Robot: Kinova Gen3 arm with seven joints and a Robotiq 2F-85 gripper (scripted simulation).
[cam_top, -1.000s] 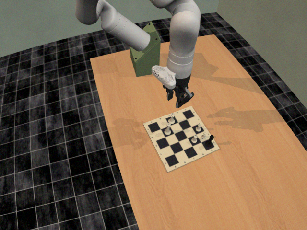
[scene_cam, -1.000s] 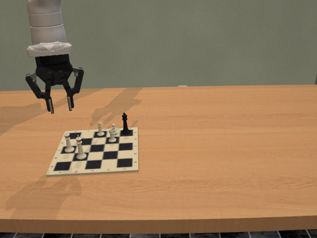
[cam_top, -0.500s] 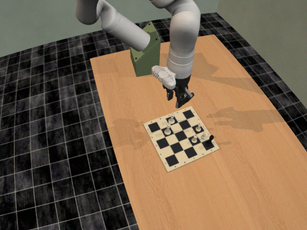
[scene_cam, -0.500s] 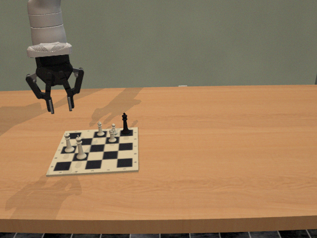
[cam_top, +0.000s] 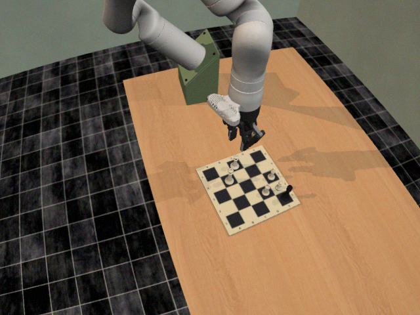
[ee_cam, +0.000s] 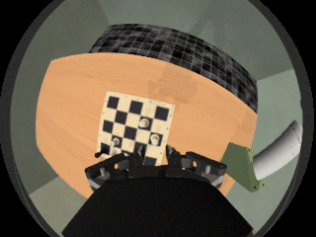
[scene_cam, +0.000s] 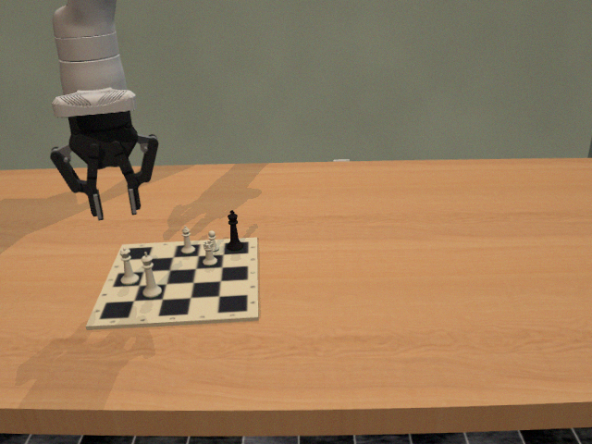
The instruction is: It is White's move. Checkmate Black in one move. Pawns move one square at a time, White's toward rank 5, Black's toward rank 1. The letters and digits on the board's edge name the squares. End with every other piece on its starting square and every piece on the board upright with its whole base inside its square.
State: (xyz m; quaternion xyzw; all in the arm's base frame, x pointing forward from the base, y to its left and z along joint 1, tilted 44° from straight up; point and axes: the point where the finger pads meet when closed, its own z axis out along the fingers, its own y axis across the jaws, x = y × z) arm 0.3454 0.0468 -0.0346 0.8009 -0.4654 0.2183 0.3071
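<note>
My gripper is now 90 mm above the white chess piece. Round my hand: white pawn 90 mm ahead, 100 mm to the left, 110 mm below; chessboard 70 mm ahead, 20 mm to the left, 120 mm below; tall white piece 50 mm ahead, 30 mm to the right, 90 mm below.
</note>
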